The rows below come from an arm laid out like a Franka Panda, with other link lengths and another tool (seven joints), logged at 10 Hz.
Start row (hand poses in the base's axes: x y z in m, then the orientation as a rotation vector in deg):
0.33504, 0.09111, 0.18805, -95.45, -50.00, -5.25
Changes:
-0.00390, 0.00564, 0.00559, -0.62, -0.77, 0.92
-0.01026, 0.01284, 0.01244, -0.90, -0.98, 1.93
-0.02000, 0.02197, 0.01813, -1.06, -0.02, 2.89
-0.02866, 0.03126, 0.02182, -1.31, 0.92, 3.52
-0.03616, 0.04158, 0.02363, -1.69, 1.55, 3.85
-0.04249, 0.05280, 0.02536, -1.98, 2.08, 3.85
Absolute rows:
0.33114, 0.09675, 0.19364, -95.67, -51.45, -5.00
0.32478, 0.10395, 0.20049, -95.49, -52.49, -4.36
0.31504, 0.11308, 0.20618, -95.11, -52.58, -2.83
0.30638, 0.12237, 0.20987, -94.97, -52.43, -1.50
0.29888, 0.13269, 0.21168, -95.11, -52.28, -0.58
0.29255, 0.14391, 0.21341, -95.33, -51.93, -0.01

